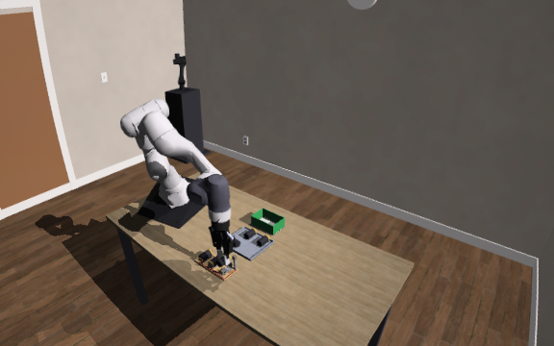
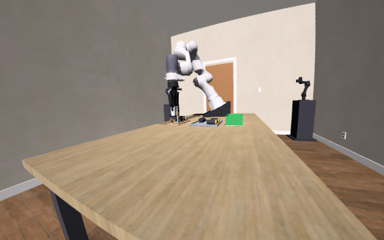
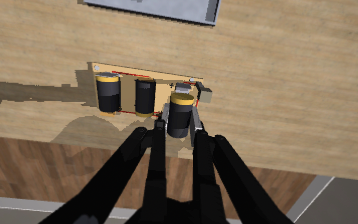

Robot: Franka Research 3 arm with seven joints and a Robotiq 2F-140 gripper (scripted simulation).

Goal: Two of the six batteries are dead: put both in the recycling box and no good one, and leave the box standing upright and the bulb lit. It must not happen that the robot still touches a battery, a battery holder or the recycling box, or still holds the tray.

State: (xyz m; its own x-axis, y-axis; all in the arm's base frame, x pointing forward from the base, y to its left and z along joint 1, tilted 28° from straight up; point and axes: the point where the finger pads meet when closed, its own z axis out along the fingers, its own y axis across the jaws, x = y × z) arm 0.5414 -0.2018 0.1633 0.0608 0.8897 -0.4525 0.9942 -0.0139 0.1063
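Right now my hand is 40 mm to the right of the bulb, 30 mm short of it and 20 mm above it. The rest, counted from my hand: green recycling box 410 mm to the left, 80 mm below, 50 mm behind; then grey tray 230 mm to the left, 90 mm below, 40 mm behind.
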